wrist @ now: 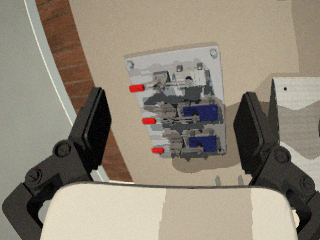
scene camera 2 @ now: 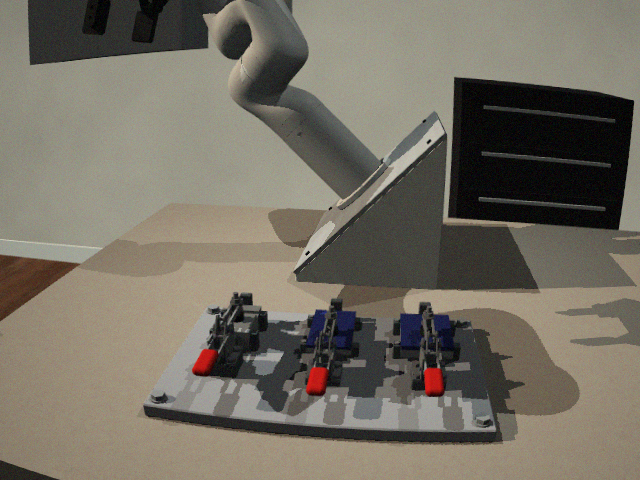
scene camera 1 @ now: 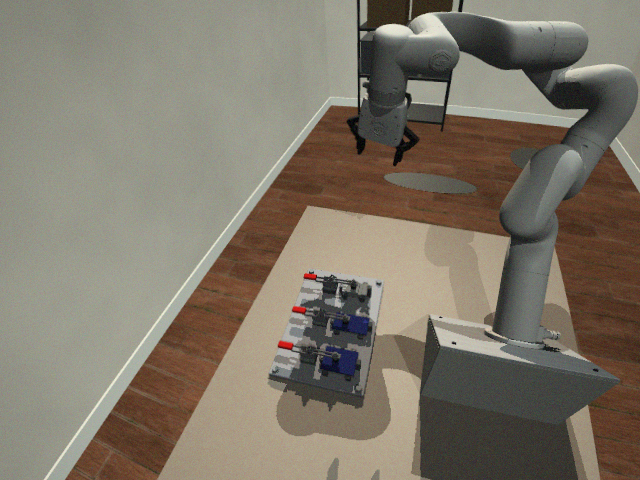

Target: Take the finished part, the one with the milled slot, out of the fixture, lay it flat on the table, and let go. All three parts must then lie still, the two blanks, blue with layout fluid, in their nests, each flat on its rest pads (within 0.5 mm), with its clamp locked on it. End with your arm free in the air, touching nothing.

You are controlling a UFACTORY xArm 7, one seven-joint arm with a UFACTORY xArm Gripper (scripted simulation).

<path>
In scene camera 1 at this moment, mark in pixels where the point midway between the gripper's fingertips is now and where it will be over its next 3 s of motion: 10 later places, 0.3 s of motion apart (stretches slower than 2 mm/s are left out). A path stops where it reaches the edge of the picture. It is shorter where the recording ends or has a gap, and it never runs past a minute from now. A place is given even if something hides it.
My gripper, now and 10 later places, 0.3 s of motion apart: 378, 156; 380, 160; 380, 161; 382, 165; 382, 168; 383, 173; 383, 174; 379, 180; 374, 191; 368, 202; 364, 215
</path>
